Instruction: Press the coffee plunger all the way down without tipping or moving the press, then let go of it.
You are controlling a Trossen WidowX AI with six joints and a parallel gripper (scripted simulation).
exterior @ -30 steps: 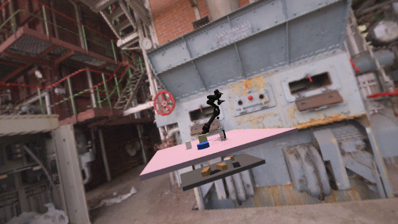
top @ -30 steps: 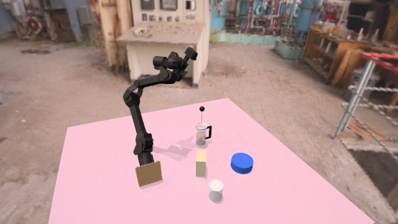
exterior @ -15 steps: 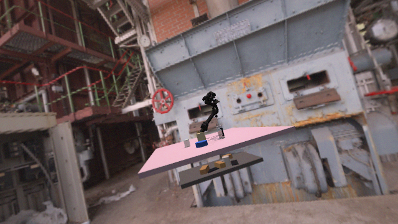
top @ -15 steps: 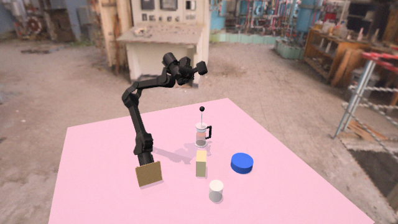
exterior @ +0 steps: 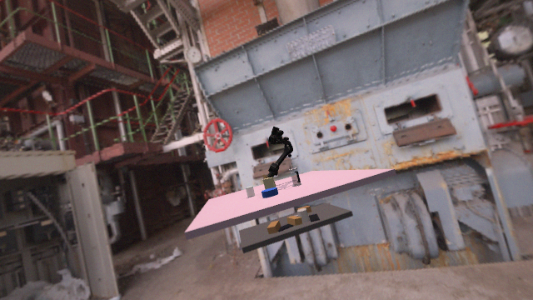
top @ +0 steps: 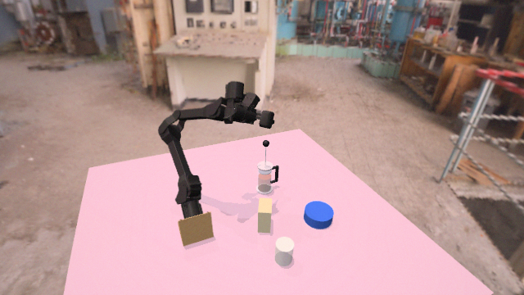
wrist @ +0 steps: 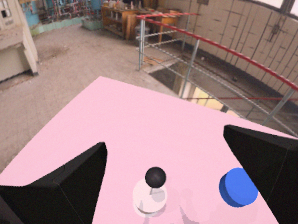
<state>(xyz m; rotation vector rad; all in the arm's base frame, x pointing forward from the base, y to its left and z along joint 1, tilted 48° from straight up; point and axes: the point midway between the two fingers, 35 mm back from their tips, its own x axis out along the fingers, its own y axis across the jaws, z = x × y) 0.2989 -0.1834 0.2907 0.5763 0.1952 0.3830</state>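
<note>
The coffee press is 20 mm ahead of my gripper tip and 240 mm below it. Round my gripper tip: yellow-green block: 110 mm behind, 200 mm to the right, 310 mm below; then blue disc: 100 mm ahead, 280 mm to the right, 340 mm below.
</note>
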